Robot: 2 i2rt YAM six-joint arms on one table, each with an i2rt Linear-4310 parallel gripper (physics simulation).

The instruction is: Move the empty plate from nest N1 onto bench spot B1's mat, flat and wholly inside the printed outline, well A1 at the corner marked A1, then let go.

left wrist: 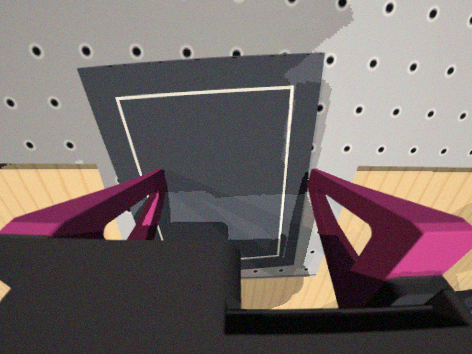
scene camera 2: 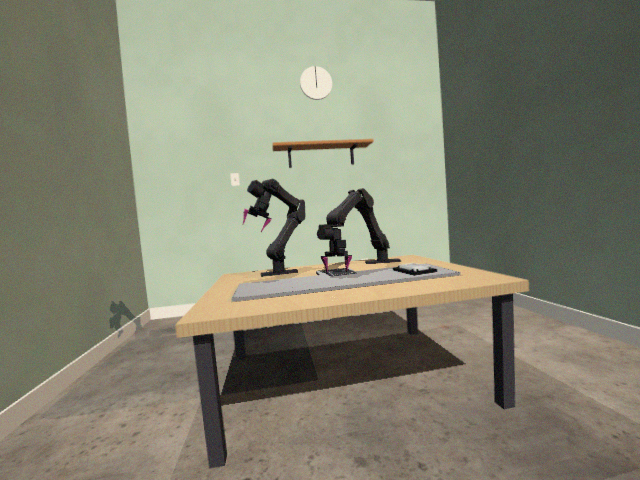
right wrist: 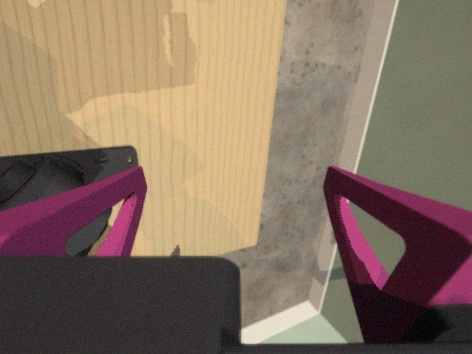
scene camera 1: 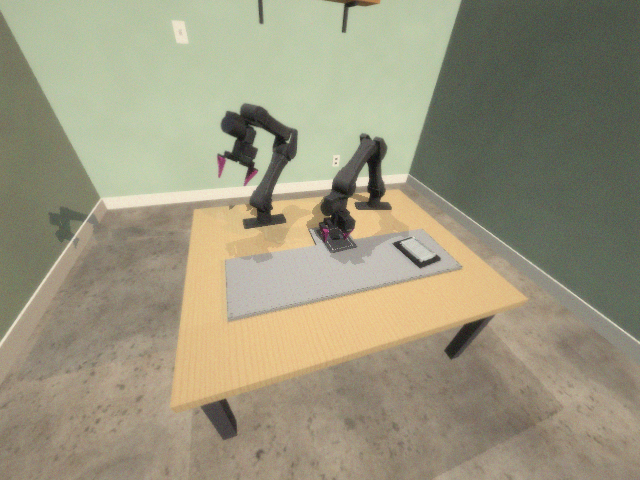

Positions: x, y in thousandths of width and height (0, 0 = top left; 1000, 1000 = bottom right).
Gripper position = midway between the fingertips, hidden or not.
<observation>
The left gripper (left wrist: 503, 501) is open and touches a dark pad with printed outline (left wrist: 495, 383). The right gripper (right wrist: 499, 499) is open, holding nothing.
</observation>
